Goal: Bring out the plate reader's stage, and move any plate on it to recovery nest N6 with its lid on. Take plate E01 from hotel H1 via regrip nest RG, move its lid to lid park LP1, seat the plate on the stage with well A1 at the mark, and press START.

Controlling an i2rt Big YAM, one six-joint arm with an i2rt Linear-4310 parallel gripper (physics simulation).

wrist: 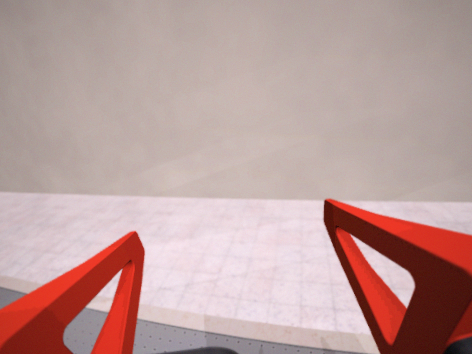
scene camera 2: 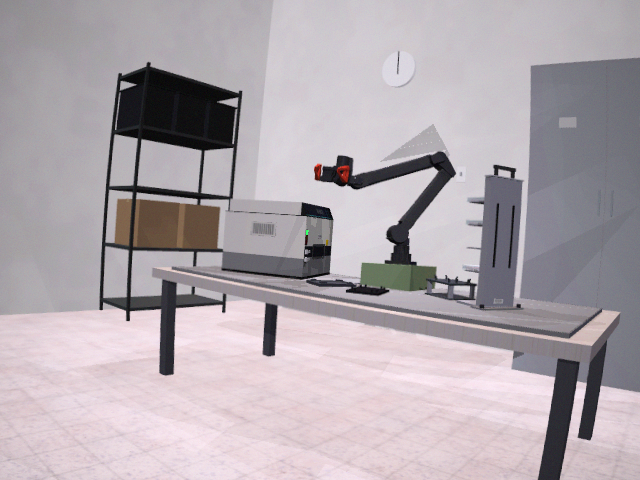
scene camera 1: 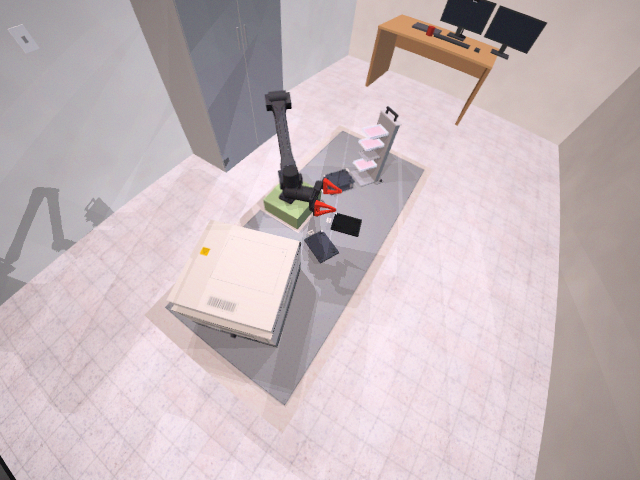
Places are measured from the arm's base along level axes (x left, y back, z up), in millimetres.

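Pixels of known places: gripper, fingertip midpoint: [wrist: 231,226] [scene camera 2: 325,169] [scene camera 1: 339,200]; arm's base, link origin: [scene camera 2: 400,264].
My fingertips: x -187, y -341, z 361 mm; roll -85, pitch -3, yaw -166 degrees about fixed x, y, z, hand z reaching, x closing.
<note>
Ahead of a thing's pixels: the offset from my fingertips to its top centre. "pt": to the spot under its first point.
The plate reader @[dy +203, dx -371, dz -128 mm] [scene camera 1: 248,279] [scene camera 2: 268,237] is a big cream box with a dark base; a small green light shows near its front edge in scene camera 2. Its stage does not show outside it. The grey hotel [scene camera 1: 388,147] [scene camera 2: 501,237] stands at the other end of the table; pink-topped plates @[dy +76, dx +632, dz -88 mm] [scene camera 1: 374,131] lie on its shelves, labels unreadable. A dark raised nest @[dy +175, dx +484, dz -377 mm] [scene camera 1: 338,179] [scene camera 2: 450,282] stands beside the hotel. A black holder @[dy -7, dx +233, dz -433 mm] [scene camera 1: 346,224] [scene camera 2: 367,290] and a dark grey holder @[dy +47, dx +33, dz -435 mm] [scene camera 1: 321,246] [scene camera 2: 330,282] lie low on the mat. My gripper [scene camera 1: 338,200] [scene camera 2: 330,173] [wrist: 231,226] is open and empty, high above the table.
The green base block [scene camera 1: 287,208] [scene camera 2: 386,275] carries the arm between reader and hotel. The hotel's black top handle @[pt dy +27, dx +684, dz +8 mm] [scene camera 1: 392,113] [scene camera 2: 504,168] sticks up. In the wrist view, the table's edge [wrist: 200,320] crosses the bottom, with floor and wall beyond.
</note>
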